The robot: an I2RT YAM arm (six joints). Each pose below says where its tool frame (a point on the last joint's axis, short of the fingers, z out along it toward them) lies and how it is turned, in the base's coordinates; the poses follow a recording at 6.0 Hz.
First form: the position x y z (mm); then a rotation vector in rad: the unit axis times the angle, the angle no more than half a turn.
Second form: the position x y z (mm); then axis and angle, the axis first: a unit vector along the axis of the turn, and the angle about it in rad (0 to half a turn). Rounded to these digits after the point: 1 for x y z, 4 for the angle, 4 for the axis.
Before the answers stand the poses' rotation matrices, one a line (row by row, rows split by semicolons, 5 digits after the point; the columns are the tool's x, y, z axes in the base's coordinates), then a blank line. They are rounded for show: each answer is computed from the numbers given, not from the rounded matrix.
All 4 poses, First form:
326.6 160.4 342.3 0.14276 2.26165 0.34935
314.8 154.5 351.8 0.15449 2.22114 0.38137
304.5 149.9 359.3 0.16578 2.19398 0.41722
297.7 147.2 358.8 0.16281 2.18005 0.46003
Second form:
-0.65454 -0.01233 0.75593; 0.21634 0.95500 0.20290; -0.72441 0.29634 -0.62242
-0.62745 -0.02045 0.77839; 0.24036 0.94575 0.21860; -0.74063 0.32426 -0.58849
-0.61105 -0.02870 0.79107; 0.26367 0.93490 0.23759; -0.74639 0.35376 -0.56370
-0.60706 -0.04737 0.79324; 0.27717 0.92291 0.26723; -0.74475 0.38209 -0.54713

326.6 160.4 342.3 0.0623 0.9864 0.1524 2.2929
314.8 154.5 351.8 0.0684 0.9833 0.1688 2.2589
304.5 149.9 359.3 0.0740 0.9797 0.1863 2.2394
297.7 147.2 358.8 0.0729 0.9759 0.2059 2.2340

